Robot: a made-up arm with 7 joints.
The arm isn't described. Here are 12 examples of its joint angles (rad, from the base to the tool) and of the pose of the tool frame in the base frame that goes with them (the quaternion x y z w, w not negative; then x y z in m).
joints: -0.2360 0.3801 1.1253 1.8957 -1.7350 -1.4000 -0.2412
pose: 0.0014 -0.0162 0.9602 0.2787 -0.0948 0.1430 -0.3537
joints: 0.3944 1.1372 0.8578 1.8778 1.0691 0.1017 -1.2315
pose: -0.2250 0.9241 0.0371 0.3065 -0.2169 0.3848 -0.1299
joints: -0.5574 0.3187 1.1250 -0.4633 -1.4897 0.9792 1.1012
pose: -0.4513 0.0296 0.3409 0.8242 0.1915 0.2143 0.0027
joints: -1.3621 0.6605 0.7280 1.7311 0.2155 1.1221 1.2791
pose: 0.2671 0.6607 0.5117 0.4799 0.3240 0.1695 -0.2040
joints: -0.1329 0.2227 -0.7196 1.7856 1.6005 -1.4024 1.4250
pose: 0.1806 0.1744 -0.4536 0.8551 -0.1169 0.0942 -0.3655
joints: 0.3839 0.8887 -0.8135 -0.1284 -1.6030 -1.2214 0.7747
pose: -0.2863 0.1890 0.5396 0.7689 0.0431 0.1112 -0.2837
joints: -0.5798 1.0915 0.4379 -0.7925 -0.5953 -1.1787 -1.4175
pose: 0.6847 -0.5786 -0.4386 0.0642 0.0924 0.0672 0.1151
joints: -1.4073 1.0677 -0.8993 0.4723 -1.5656 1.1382 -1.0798
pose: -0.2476 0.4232 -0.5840 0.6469 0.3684 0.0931 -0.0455
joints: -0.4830 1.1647 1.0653 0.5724 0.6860 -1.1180 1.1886
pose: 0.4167 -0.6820 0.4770 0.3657 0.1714 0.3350 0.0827
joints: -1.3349 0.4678 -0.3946 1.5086 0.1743 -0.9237 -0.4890
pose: 0.4246 -0.1036 -0.3845 0.8131 0.4114 0.0810 -0.1183
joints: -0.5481 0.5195 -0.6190 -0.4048 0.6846 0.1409 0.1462
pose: 0.4814 -0.3443 -0.1777 0.7862 0.2502 -0.0797 -0.0991
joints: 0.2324 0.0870 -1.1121 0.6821 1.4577 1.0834 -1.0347
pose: 0.5755 0.6458 -0.4687 0.1792 -0.0367 -0.0599 -0.3819
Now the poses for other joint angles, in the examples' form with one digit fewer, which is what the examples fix.
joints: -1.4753 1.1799 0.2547 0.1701 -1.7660 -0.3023 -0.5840
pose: -0.167 -0.738 -0.372 0.538 0.188 0.204 0.274
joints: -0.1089 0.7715 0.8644 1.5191 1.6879 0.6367 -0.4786
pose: 0.311 0.923 0.069 0.216 -0.050 0.367 -0.274
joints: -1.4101 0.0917 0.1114 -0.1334 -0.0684 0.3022 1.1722
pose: -0.275 -0.363 0.378 0.806 0.297 -0.040 0.170
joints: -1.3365 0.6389 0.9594 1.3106 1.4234 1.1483 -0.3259
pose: 0.131 0.643 0.309 0.688 0.323 0.269 -0.119
